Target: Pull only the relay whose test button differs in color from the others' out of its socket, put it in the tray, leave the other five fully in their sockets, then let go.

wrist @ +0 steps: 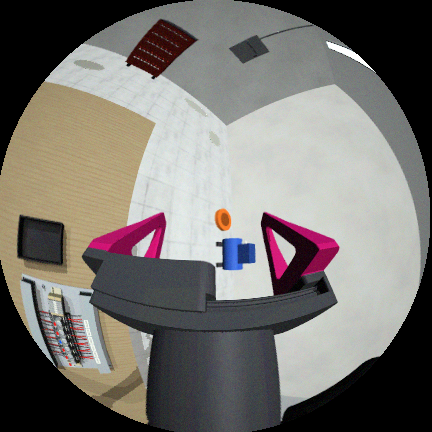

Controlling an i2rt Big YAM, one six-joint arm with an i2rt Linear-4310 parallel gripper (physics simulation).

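Places are measured from the arm's base along level axes (x right, y back, z down), in millimetres.
Pixels of known places: gripper, fingertip midpoint: (213,217).
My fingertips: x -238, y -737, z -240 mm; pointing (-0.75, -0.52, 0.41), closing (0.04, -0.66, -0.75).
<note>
Ahead of a thing's pixels: the offset from my fingertips to its top centre. "*": to the spot under its first point. Level surfaces: height alone.
My gripper (213,217) is open, with its two magenta fingers wide apart. It is away from the relay panel @[* dy +130, dx +400, dz +383 mm] (103,352), which lies on the table at the lower left of the wrist view. A row of small relays with test buttons runs along the panel. Most visible buttons look red; one relay (60,342), near the middle of the row, shows a blue button. The relays are small and blurred, so how fully each sits in its socket is hard to tell. The black tray @[* dy +274, dx +35, dz +383 mm] (42,240) is on the table beyond the panel and looks empty.
The wooden table @[dz +386 mm] (90,165) fills the left side. A pale block @[dy +235, dx +190, dz +340 mm] (55,300) stands at one end of the relay row. An orange ring (220,227) and a blue part (231,254) show between the fingers, in the background. A dark red slatted object (162,47) appears at the top.
</note>
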